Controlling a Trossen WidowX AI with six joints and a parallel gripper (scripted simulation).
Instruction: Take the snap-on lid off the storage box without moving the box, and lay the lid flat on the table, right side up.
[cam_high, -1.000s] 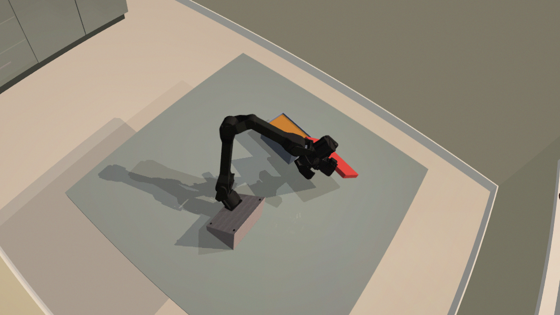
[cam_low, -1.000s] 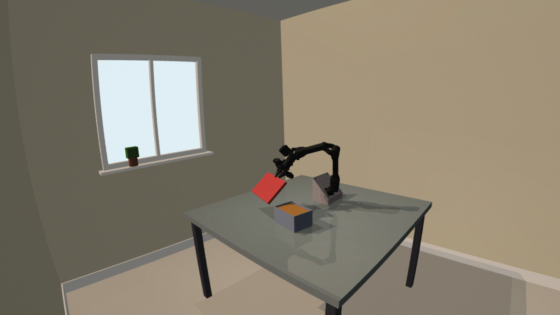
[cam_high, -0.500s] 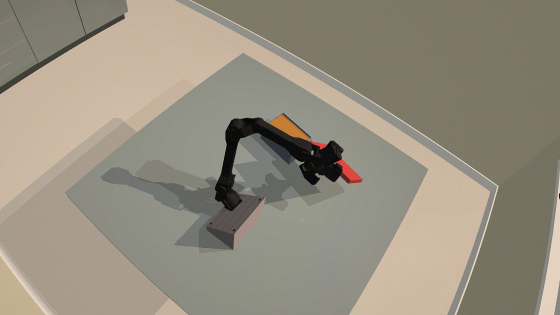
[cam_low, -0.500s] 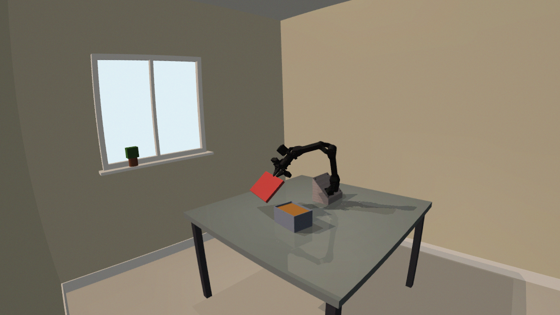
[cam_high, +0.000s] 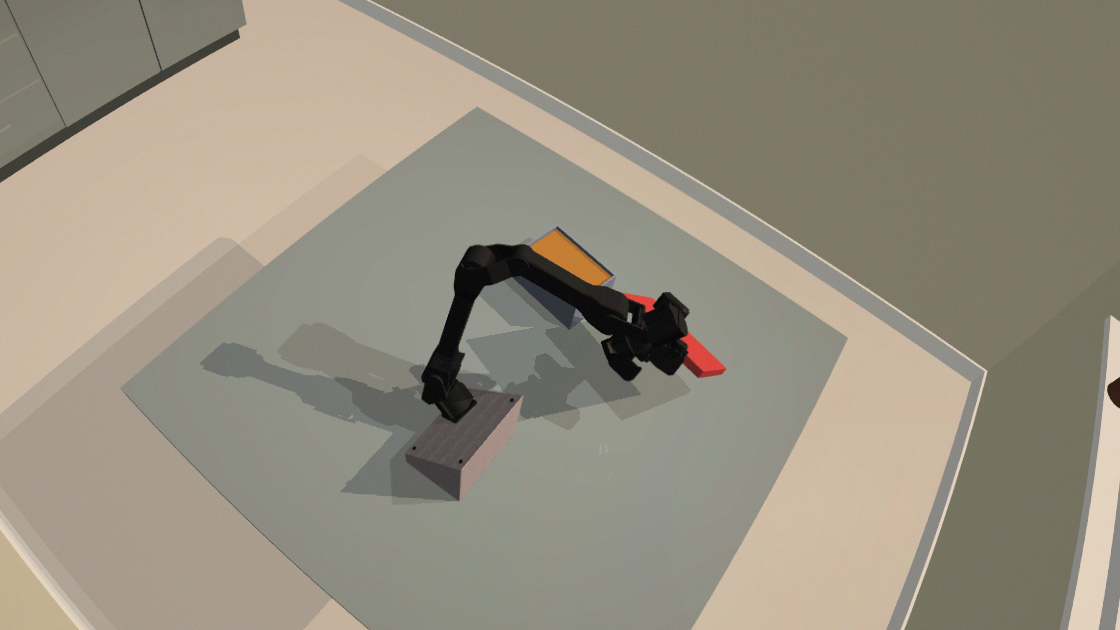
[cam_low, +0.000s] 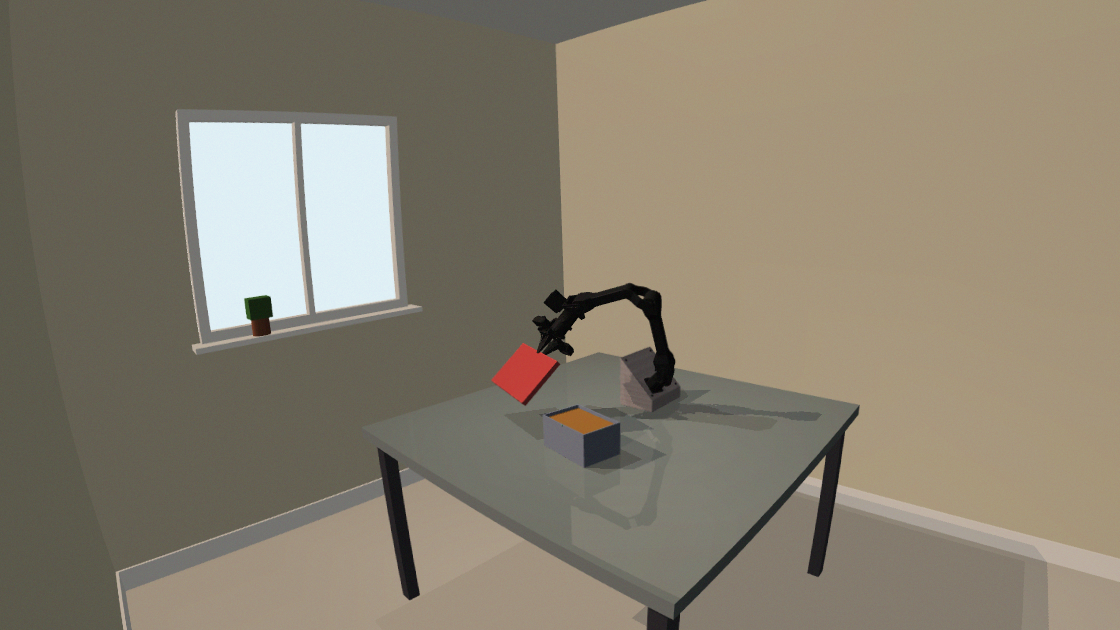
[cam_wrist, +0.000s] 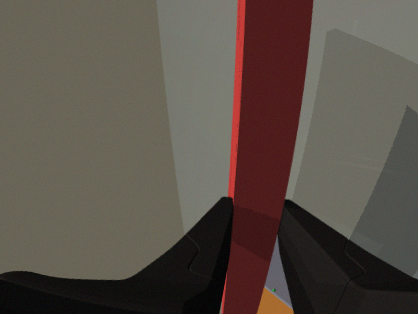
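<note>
My gripper tip is now 6 cm short of the red lid, 1 cm to the left of it and 5 cm above it. From my gripper tip the other things lie so: box (9 cm ahead, 30 cm to the left, 18 cm below).
</note>
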